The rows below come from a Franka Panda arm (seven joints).
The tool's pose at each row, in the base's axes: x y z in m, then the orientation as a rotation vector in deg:
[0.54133 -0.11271 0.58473 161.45 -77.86 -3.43]
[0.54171 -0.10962 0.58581 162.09 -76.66 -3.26]
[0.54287 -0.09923 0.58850 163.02 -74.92 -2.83]
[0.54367 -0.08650 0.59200 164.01 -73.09 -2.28]
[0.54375 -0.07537 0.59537 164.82 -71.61 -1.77]
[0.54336 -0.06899 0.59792 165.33 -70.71 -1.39]
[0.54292 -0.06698 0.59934 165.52 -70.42 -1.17]
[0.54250 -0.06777 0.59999 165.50 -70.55 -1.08]
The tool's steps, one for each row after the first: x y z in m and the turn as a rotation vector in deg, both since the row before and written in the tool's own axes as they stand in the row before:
[-0.00221 -0.00219 -0.00108 0.09 0.09 -0.87]
[-0.00737 -0.00742 -0.00268 0.19 0.22 -1.26]
[-0.00922 -0.00882 -0.00347 0.26 0.28 -1.33]
[-0.00829 -0.00744 -0.00333 0.25 0.25 -1.07]
[-0.00497 -0.00404 -0.00252 0.19 0.18 -0.66]
[-0.00178 -0.00106 -0.00141 0.11 0.11 -0.22]
[0.00027 0.00085 -0.00065 0.05 0.04 0.08]

